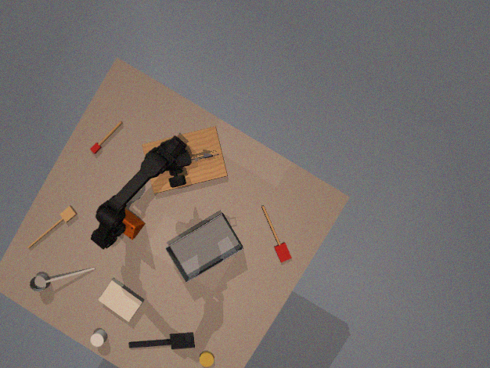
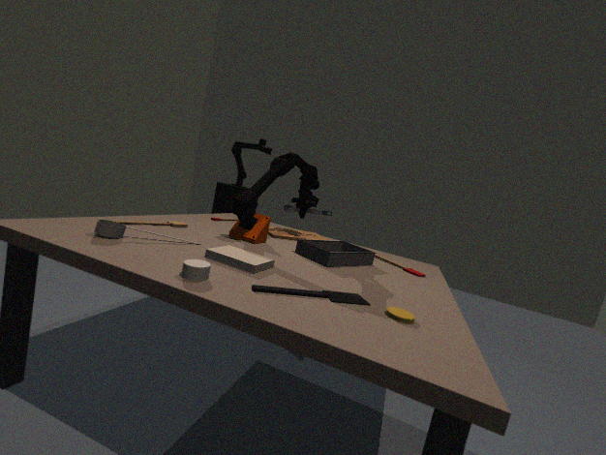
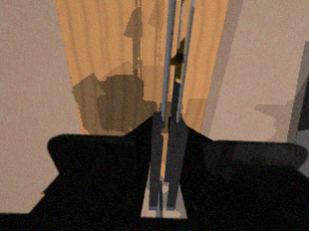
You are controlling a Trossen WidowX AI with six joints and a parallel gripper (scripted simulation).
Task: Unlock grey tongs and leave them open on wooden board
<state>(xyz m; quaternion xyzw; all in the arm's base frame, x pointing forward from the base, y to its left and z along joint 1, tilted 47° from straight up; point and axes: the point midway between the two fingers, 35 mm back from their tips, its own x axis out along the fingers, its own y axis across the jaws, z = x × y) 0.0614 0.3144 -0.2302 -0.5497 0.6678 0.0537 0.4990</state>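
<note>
My gripper tip is 2 cm past the wooden board, 2 cm to the right of it and 10 cm above it. Also, from my gripper tip: black spatula (44 cm ahead, 74 cm to the right, 10 cm below); white block (15 cm ahead, 70 cm to the right, 9 cm below); roasting tin (30 cm ahead, 24 cm to the right, 8 cm below).
</note>
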